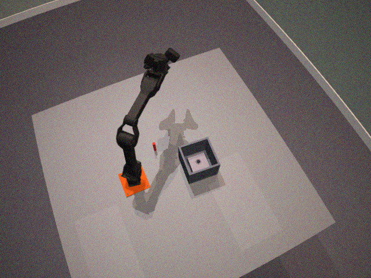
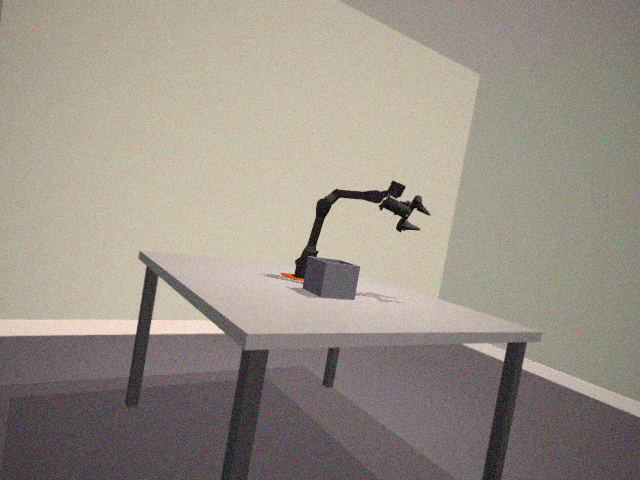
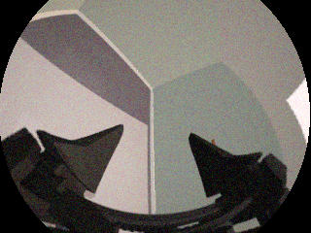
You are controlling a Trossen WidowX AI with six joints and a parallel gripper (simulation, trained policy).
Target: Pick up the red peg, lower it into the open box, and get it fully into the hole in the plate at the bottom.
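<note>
The red peg is 160 mm behind my gripper tip, 300 mm to the right of it and 320 mm below it. The rest, counted from my gripper tip: pale plate: 40 mm ahead, 450 mm to the right, 320 mm below.
</note>
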